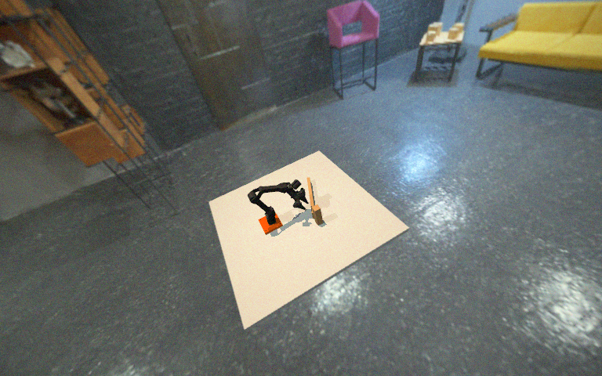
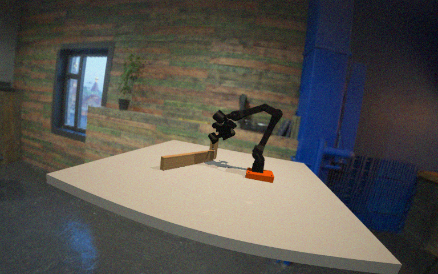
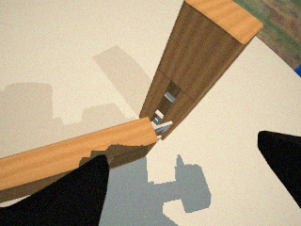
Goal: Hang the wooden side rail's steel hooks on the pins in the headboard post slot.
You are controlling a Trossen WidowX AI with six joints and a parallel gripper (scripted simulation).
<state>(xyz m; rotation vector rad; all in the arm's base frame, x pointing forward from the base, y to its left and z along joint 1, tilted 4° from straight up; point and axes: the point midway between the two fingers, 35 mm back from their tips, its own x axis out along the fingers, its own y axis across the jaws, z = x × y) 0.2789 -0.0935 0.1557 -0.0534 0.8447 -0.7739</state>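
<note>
The headboard post is 4 cm ahead of my gripper tip, 8 cm to the right of it and 5 cm below it.
</note>
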